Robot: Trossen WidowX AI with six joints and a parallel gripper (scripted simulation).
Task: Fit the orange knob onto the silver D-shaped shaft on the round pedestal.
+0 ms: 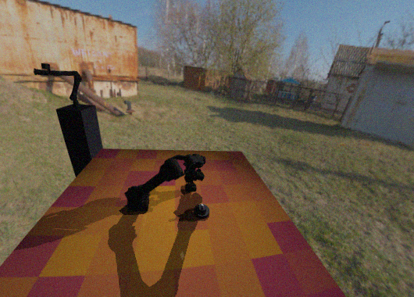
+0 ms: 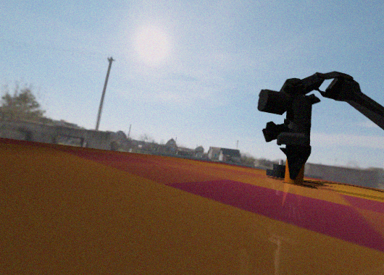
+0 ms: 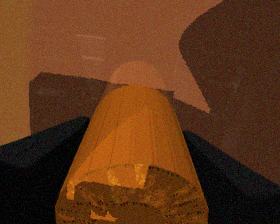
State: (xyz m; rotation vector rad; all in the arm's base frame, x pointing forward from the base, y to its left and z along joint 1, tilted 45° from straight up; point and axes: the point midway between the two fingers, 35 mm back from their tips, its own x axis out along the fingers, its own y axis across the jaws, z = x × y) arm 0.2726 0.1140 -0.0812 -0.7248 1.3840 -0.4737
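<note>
Right now my gripper tip is 3 cm below the orange knob. The rest, counted from my gripper tip: round dark pedestal (16 cm to the right, 7 cm ahead, 2 cm above).
</note>
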